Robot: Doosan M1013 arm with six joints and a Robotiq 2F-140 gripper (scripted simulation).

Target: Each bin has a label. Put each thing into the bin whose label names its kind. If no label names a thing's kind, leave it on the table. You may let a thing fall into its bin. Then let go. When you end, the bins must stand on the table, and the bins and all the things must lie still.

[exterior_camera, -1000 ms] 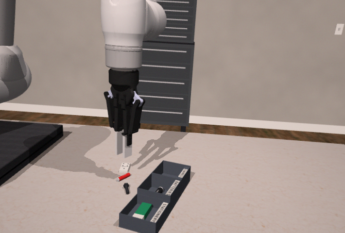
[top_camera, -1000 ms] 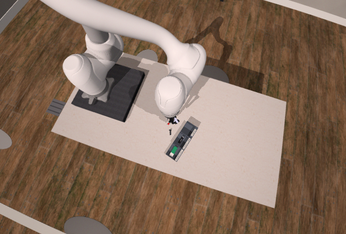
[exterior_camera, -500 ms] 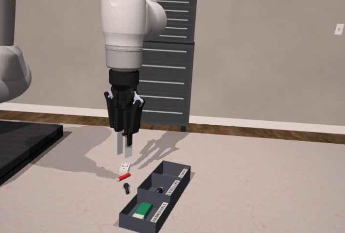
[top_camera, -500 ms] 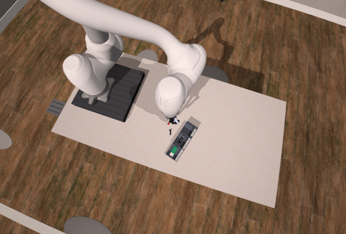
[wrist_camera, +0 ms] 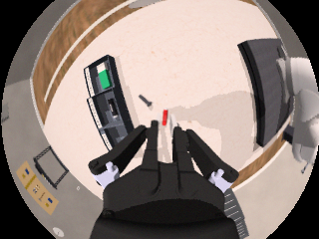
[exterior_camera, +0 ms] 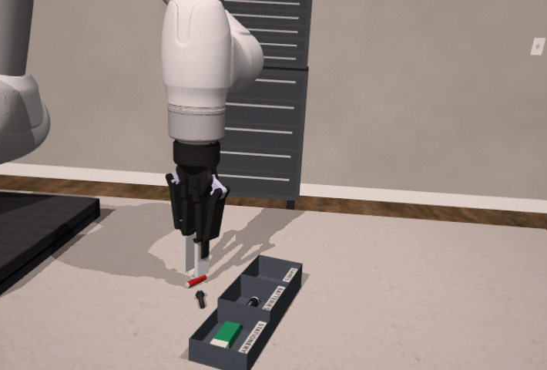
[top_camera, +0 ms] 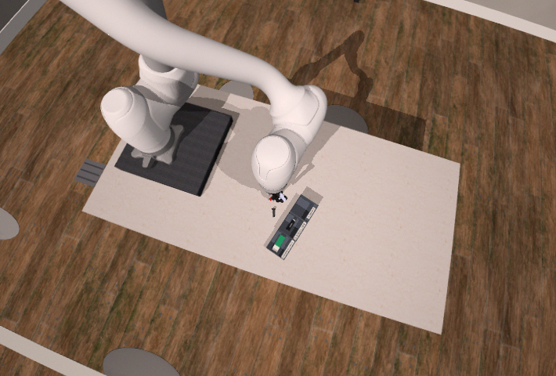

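Right now the red cylinder is 50 mm below my hand. The rest, counted from my hand: white domino: 60 mm to the left, 50 mm below; then small black piece: 10 mm ahead, 60 mm to the right, 50 mm below; then black battery: 90 mm ahead, 100 mm to the right, 40 mm below.
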